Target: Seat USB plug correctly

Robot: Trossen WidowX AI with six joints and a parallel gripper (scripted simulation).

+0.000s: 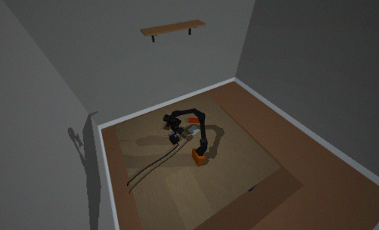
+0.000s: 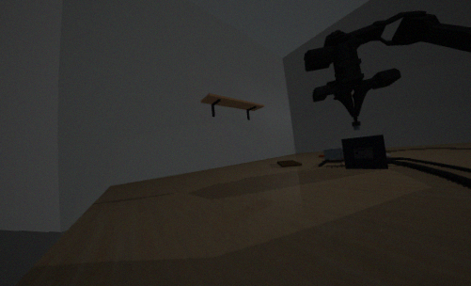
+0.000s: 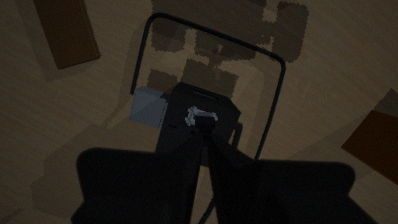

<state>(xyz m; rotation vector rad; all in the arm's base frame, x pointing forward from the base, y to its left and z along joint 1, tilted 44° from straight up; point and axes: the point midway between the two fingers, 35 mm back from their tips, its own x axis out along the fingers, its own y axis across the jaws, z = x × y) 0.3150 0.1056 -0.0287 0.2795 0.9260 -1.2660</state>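
Now: the metal USB plug 2 cm below my gripper tip. From my gripper tip the other things lie so: flat brown plate 23 cm ahead, 13 cm below, 1 cm to the right.
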